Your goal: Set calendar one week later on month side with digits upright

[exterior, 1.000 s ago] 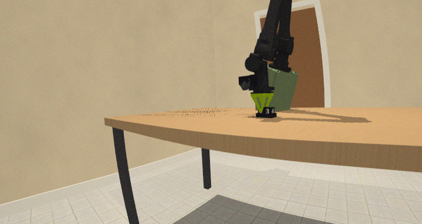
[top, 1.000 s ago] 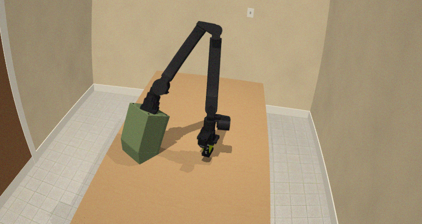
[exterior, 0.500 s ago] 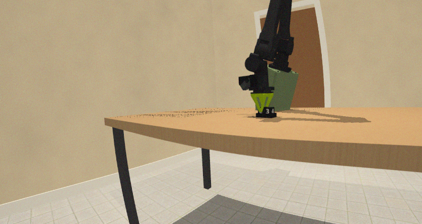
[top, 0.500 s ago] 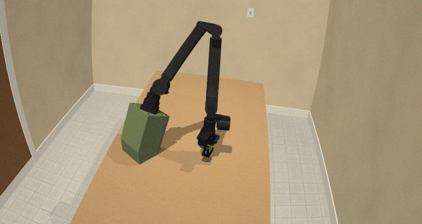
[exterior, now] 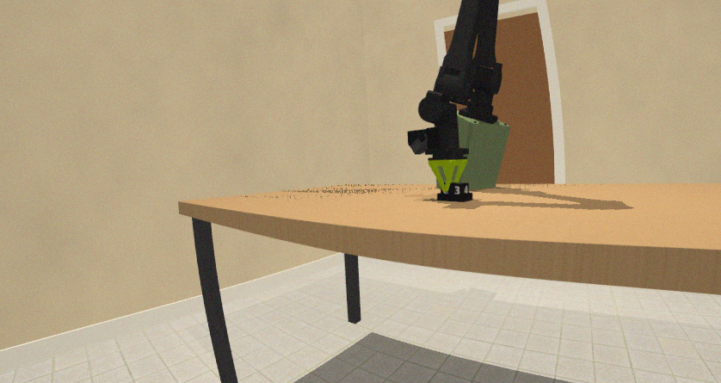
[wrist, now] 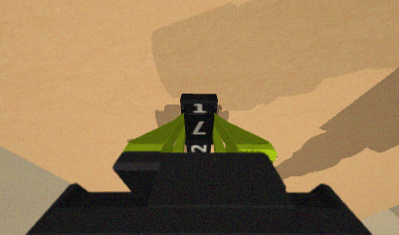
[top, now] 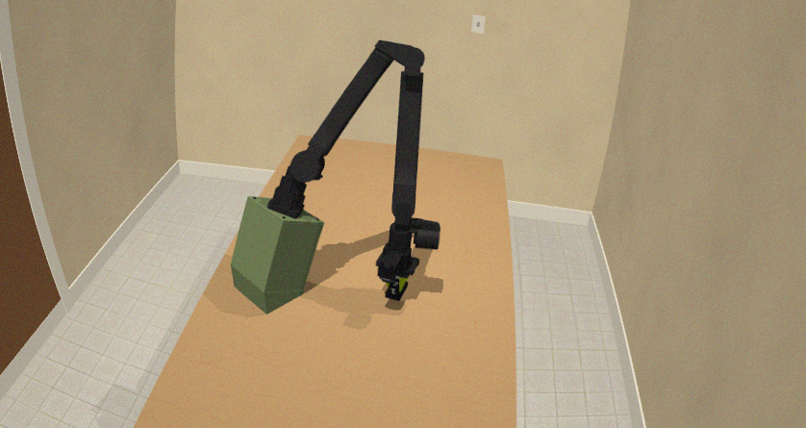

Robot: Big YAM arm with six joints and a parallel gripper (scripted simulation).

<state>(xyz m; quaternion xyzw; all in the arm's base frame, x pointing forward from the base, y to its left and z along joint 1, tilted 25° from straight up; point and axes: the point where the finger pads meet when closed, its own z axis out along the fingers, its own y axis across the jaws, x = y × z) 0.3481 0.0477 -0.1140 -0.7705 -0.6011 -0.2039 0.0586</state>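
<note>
Right now the black tray is 2 cm to the left of my hand and 2 cm below it.
</note>
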